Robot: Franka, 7 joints.
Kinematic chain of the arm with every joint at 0, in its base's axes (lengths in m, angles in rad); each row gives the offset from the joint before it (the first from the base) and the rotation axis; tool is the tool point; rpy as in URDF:
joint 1: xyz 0 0 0.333 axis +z
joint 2: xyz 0 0 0 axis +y
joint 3: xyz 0 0 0.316 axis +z
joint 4: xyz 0.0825 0 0 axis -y
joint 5: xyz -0.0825 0 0.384 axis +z
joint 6: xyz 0 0 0 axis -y
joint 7: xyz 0.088 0 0 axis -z
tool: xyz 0 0 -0.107 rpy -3.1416 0 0
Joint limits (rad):
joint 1: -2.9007..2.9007
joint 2: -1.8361..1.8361
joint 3: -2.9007..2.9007
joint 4: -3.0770..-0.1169
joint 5: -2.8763..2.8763
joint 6: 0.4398..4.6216
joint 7: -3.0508..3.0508
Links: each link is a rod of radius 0.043 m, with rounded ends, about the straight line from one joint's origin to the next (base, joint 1, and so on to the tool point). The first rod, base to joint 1, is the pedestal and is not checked.
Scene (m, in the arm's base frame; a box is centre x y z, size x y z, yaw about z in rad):
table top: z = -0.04
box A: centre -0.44 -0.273 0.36 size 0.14 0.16 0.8 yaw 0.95
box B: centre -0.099 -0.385 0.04 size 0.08 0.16 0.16 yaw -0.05
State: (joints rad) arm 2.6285 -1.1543 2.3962 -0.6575 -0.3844 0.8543 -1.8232
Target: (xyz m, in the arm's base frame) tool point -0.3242 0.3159 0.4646
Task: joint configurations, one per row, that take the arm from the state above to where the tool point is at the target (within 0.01 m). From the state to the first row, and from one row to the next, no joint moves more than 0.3 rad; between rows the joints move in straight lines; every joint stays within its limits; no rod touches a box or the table.
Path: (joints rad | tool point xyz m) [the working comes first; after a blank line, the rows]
Joints at the target: 1.4300 0.0812 1.1124 -1.9011 -0.5111 0.9390 -1.8232
Straight joint move there: touches box A.

1: 2.3444 -0.9086 2.1095 -0.7695 -0.4483 1.1487 -1.8232 | 0.1250 -0.6647 0.5732
2: 2.0603 -0.6629 1.8229 -0.8815 -0.5121 1.4430 -1.8232 | -0.2037 -0.5713 0.7649
3: 1.7763 -0.4172 1.5362 -0.9935 -0.5760 1.7374 -1.8232 | -0.4400 -0.2730 0.8973
4: 1.6897 -0.2926 1.4303 -1.2204 -0.5598 1.5378 -1.8232 | -0.5081 -0.0696 0.8179
5: 1.6031 -0.1680 1.3243 -1.4473 -0.5436 1.3382 -1.8232 | -0.4993 0.1142 0.7071
6: 1.5165 -0.0434 1.2184 -1.6742 -0.5273 1.1386 -1.8232 | -0.4294 0.2475 0.5825
7: 1.4300 0.0812 1.1124 -1.9011 -0.5111 0.9390 -1.8232 | -0.3242 0.3159 0.4646

